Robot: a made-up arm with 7 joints. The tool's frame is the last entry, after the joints.
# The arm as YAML. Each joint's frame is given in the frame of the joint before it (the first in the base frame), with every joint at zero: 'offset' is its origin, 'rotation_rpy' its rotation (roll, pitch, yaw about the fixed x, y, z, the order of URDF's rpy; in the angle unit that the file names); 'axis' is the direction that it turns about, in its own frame. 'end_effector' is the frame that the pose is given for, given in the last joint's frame.
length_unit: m
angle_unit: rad
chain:
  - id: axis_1
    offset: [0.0, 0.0, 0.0]
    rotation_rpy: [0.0, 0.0, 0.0]
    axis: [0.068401, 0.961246, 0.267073]
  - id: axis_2
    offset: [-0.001, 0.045, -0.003]
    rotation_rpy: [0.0, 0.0, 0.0]
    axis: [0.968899, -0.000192, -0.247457]
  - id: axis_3
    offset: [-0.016, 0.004, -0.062]
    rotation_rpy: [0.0, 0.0, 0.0]
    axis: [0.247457, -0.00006, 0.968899]
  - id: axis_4
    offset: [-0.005, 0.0, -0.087]
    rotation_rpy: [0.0, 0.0, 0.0]
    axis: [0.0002, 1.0, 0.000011]
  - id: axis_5
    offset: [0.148, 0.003, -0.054]
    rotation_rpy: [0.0, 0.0, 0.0]
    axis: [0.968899, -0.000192, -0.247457]
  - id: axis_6
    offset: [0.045, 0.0, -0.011]
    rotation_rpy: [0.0, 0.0, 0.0]
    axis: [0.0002, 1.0, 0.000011]
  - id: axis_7
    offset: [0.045, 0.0, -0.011]
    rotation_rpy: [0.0, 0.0, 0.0]
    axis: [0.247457, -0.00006, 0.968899]
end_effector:
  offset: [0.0, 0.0, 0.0]
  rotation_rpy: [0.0, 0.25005, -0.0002]
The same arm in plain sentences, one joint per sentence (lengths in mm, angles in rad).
The arm has seven revolute joints in a row. What follows holds with every joint at zero, and every direction is one of the base frame's.
Joint 1 lies at the same point as the base frame's origin and turns about the direction (0.068403, 0.961235, 0.26711).
Joint 2 lies 1.0 mm along -x and 45.0 mm along +y and 3.0 mm along -z from joint 1 and turns about the direction (0.968889, -0.0002, -0.247497).
Joint 3 lies 16.0 mm along -x and 4.0 mm along +y and 62.0 mm along -z from joint 2 and turns about the direction (0.247497, -0.0001, 0.968889).
Joint 4 lies 5.0 mm along -x and 87.0 mm along -z from joint 3 and turns about the direction (0.0002, 1, 0).
Joint 5 lies 148.0 mm along +x and 3.0 mm along +y and 54.0 mm along -z from joint 4 and turns about the direction (0.968889, -0.0002, -0.247497).
Joint 6 lies 45.0 mm along +x and 11.0 mm along -z from joint 5 and turns about the direction (0.0002, 1, 0).
Joint 7 lies 45.0 mm along +x and 11.0 mm along -z from joint 6 and turns about the direction (0.247497, -0.0001, 0.968889).
The tool frame, which is the frame that the pose is given for, lies at the same point as joint 7; its axes are the base frame's turned by roll 0.0000, pitch 0.2500 and yaw -0.0002 rad (as in URDF: about the fixed x, then y, then z).

